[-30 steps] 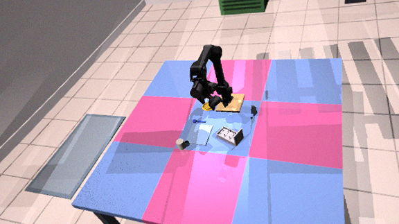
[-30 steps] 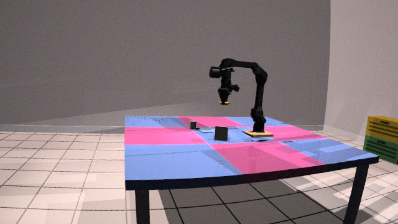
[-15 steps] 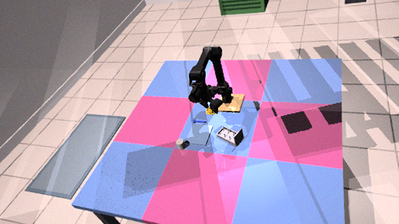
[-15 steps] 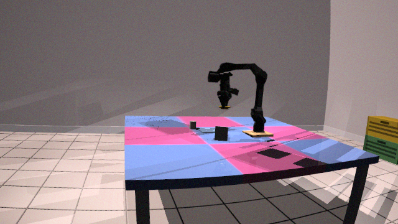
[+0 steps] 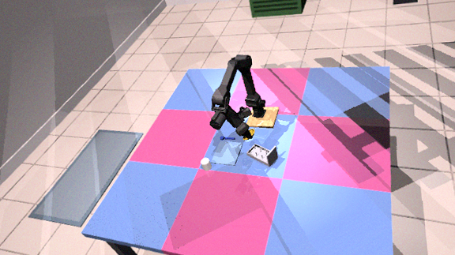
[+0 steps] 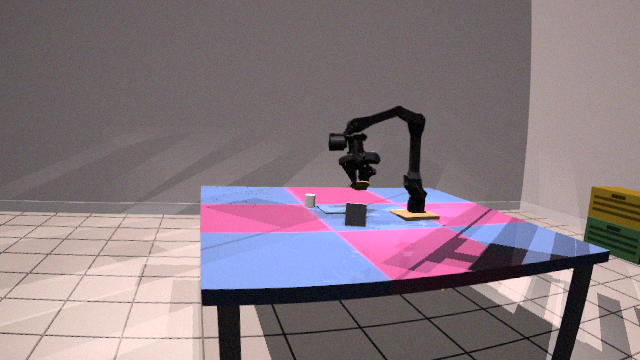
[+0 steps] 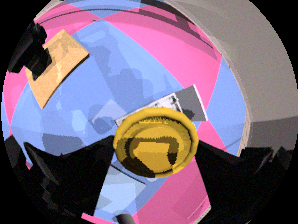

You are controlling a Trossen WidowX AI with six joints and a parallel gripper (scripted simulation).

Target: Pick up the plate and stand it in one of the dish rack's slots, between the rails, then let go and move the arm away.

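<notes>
Right now the grey dish rack is 90 mm below my gripper tip, 50 mm to the left of it and 20 mm ahead of it. Round my gripper tip: pale blue mat: 130 mm to the right, 110 mm below, 50 mm ahead; then blue utensil: 190 mm to the right, 110 mm below, 40 mm behind; then yellow plate: 10 mm above.
</notes>
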